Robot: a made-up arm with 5 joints. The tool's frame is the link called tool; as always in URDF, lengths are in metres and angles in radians.
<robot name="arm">
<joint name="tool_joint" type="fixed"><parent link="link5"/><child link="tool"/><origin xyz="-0.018 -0.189 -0.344" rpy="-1.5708 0 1.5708"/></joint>
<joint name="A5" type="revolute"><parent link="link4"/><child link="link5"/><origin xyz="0.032 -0.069 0.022" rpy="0 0 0"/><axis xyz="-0.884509 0.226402 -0.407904"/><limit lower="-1.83" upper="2.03" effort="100" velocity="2.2"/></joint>
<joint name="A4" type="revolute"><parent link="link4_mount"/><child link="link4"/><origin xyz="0.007 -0.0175 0.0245" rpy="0 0 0"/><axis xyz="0 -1 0"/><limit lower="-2.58" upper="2.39" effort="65" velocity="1.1"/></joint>
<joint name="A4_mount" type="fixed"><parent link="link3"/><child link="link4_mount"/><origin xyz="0.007 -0.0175 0.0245" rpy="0 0 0"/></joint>
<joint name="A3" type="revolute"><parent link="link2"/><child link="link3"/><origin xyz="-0.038 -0.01 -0.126" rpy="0 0 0"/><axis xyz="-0.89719 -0.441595 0.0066"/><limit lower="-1.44" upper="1.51" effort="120" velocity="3"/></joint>
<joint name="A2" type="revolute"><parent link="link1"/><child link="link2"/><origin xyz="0.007 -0.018 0.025" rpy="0 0 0"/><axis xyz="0.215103 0.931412 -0.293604"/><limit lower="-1.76" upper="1.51" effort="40" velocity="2"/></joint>
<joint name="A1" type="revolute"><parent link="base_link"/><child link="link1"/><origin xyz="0.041 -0.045 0.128" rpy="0 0 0"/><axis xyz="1 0 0"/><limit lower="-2.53" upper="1.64" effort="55" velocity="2.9"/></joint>
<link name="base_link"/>
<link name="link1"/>
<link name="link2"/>
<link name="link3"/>
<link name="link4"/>
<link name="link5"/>
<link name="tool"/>
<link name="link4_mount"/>
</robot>
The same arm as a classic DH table. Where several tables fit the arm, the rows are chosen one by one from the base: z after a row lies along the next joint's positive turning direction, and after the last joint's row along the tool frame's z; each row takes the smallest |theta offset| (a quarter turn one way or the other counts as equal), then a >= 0, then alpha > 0; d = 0 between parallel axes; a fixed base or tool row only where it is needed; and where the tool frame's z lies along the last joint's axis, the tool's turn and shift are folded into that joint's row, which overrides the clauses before.
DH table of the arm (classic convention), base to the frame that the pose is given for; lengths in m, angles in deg. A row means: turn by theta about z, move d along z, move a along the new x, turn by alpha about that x. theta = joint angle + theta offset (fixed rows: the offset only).
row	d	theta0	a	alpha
base (fixed)	0.128	-90	0.045	-90
A1	0.0534	72.5	-0.0184	-77.58
A2	0.0417	-9.15	0.1147	-127.32
A3	0.0631	-21.54	-0.0491	-63.79
A4	0.1018	25.18	-0.0066	103.09
A5	0.4088	63.85	0.3322	-27.81
tool (fixed)	-0.3784	-150.97	0	0
Joint limits (deg, base to tool): -144.96..93.97 -100.84..86.52 -82.51..86.52 -147.82..136.94 -104.85..116.31

